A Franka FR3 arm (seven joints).
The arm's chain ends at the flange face. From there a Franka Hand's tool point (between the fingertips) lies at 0.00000 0.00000 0.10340 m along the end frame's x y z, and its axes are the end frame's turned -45 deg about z.
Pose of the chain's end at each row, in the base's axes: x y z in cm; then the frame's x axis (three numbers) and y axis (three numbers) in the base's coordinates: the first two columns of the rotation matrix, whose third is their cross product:
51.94 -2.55 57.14 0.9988 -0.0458 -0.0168 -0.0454 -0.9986 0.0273
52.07 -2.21 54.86 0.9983 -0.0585 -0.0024 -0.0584 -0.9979 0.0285
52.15 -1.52 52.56 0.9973 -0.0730 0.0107 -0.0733 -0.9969 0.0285
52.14 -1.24 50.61 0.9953 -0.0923 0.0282 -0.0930 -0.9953 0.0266
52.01 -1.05 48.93 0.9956 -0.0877 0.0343 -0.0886 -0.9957 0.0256
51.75 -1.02 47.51 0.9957 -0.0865 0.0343 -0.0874 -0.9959 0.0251
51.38 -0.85 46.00 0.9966 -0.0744 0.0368 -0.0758 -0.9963 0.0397
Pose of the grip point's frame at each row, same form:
51.75 -2.82 46.81 0.7384 0.6737 -0.0312 0.6742 -0.7385 0.0074
52.03 -2.50 44.52 0.7472 0.6643 -0.0218 0.6646 -0.7470 0.0185
52.24 -1.82 42.22 0.7570 0.6533 -0.0126 0.6534 -0.7565 0.0277
52.40 -1.54 40.28 0.7695 0.6385 0.0011 0.6380 -0.7690 0.0387
52.34 -1.34 38.60 0.7666 0.6421 0.0062 0.6413 -0.7661 0.0424
52.08 -1.31 37.18 0.7659 0.6430 0.0065 0.6423 -0.7654 0.0420
51.73 -1.29 35.67 0.7583 0.6519 -0.0021 0.6511 -0.7571 0.0541

